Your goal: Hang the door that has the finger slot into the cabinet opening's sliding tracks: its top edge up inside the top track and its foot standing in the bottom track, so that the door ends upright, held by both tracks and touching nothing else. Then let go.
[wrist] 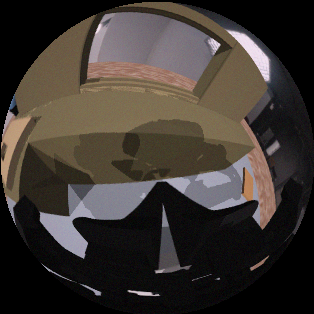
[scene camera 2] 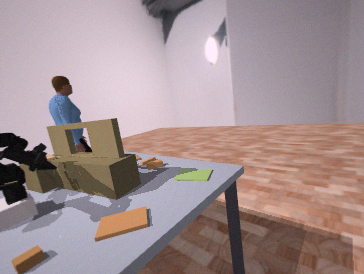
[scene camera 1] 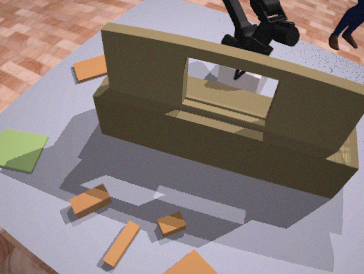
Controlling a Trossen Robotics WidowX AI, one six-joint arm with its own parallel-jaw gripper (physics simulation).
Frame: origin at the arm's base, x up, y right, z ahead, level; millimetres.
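Seen in the pictures: gripper, fingertip midpoint: point(wrist: 161, 185) point(scene camera 2: 56, 168) point(scene camera 1: 234, 79); arm's base, origin of the base link: point(scene camera 2: 16, 199).
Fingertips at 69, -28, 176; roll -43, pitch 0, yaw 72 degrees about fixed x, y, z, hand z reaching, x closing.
Offsets run from my fingertips to a thing's top centre, as dx, dy, dz. "spot": to the spot under its first point.
The khaki cabinet point(scene camera 1: 145, 65) point(scene camera 2: 106, 142) point(wrist: 50, 75) stands upright on its deep base, with a rectangular opening through its upper panel. Ledges run along the opening's lower edge; no door shows standing in it. My gripper point(scene camera 1: 239, 77) point(scene camera 2: 53, 166) point(wrist: 161, 185) is shut and empty, on the robot's side of the cabinet, close to the base. At the left rim of the wrist view a light tan panel point(wrist: 16, 137) with a small dark spot shows partly; I cannot tell whether it is the door with the finger slot. The inside of the top track is hidden.
On the table point(scene camera 1: 50, 210) point(scene camera 2: 200, 205) lie a green plate {-140, +511, +453} point(scene camera 1: 22, 150) point(scene camera 2: 194, 174) and an orange slab {-135, +518, +19} point(scene camera 1: 91, 69) point(scene camera 2: 124, 223). Orange blocks {-113, +190, +472} point(scene camera 1: 91, 200) {-118, -22, +423} point(scene camera 1: 171, 224), an orange bar {-128, +58, +527} point(scene camera 1: 122, 244) and another orange piece {spot: -133, -114, +491} point(scene camera 1: 192, 264) lie beyond the cabinet.
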